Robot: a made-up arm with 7 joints. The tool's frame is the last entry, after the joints.
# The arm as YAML. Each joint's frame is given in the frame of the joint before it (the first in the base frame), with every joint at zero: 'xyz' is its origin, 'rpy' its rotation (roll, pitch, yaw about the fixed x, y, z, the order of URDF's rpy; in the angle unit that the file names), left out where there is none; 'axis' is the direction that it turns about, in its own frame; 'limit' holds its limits. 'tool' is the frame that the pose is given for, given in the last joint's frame.
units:
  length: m
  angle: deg
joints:
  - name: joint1
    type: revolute
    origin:
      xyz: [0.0, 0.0, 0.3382]
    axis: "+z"
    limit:
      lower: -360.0
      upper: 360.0
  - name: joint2
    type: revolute
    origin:
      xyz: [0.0, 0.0, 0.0]
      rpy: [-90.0, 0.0, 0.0]
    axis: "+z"
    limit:
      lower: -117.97
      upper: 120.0
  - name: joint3
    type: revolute
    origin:
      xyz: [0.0, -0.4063, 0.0]
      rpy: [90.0, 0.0, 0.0]
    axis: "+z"
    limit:
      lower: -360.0
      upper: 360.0
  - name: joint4
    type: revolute
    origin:
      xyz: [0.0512, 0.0, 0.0]
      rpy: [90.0, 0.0, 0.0]
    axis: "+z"
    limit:
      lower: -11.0
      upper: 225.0
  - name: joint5
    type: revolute
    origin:
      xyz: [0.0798, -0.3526, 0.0]
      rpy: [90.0, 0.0, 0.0]
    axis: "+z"
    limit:
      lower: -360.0
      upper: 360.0
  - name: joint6
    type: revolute
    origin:
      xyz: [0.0, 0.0, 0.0]
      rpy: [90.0, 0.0, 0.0]
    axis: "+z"
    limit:
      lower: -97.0
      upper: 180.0
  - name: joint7
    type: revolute
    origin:
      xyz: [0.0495, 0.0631, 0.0]
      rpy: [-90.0, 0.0, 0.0]
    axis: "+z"
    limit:
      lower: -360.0
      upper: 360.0
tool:
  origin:
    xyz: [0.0, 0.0, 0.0]
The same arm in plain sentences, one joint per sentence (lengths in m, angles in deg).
The arm has seven revolute joints in a row. What follows holds with every joint at zero, and every direction is one of the base frame's. The first joint sits 0.3382 m along +z from the base frame's origin and rotates about +z, from -360 to 360 deg. The second joint sits at the same point as the first joint and rotates about +y, from -117.97 to 120 deg. The third joint sits 0.4063 m along +z from the second joint and rotates about +z, from -360 to 360 deg. The fourth joint sits 0.0512 m along +x from the third joint and rotates about -y, from -11 to 225 deg. The fifth joint sits 0.0798 m along +x and 0.3526 m along -z from the fourth joint and rotates about -z, from -360 to 360 deg. The sixth joint sits at the same point as the fifth joint and rotates about +y, from -97 to 180 deg. The seventh joint sits 0.0495 m along +x and 0.0631 m along -z from the sixth joint and rotates about -z, from -360 to 360 deg. The tool frame, which is the frame that the pose is given for, sits at the same point as the seventh joint; its axes are the base frame's turned by roll 180, pitch 0 and yaw 0 deg (as in URDF: about the fixed x, then y, then z).
